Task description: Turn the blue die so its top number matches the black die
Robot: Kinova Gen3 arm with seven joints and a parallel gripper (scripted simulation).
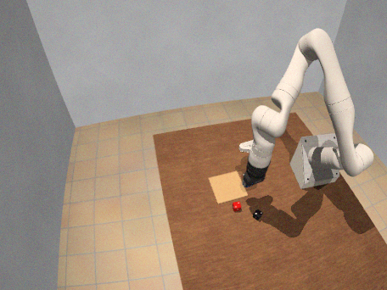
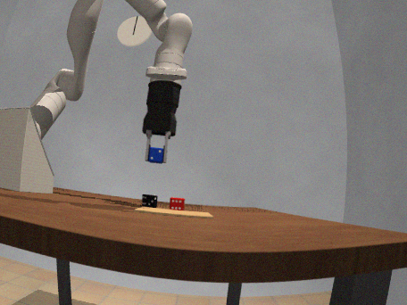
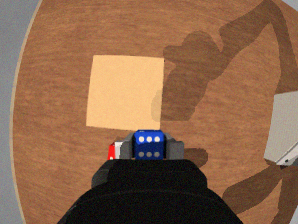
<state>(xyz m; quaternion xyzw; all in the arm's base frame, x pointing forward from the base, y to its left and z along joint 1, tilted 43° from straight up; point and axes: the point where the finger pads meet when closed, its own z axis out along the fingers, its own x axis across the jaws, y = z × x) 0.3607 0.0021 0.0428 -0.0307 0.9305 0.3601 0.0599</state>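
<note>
Now: the tan mat 50 mm ahead of my hand, 70 mm to the right of it and 120 mm below it. Also, from my hand: red die (50 mm ahead, 40 mm to the left, 110 mm below); then black die (20 mm behind, 110 mm to the left, 110 mm below); then blue die (right at my hand).
</note>
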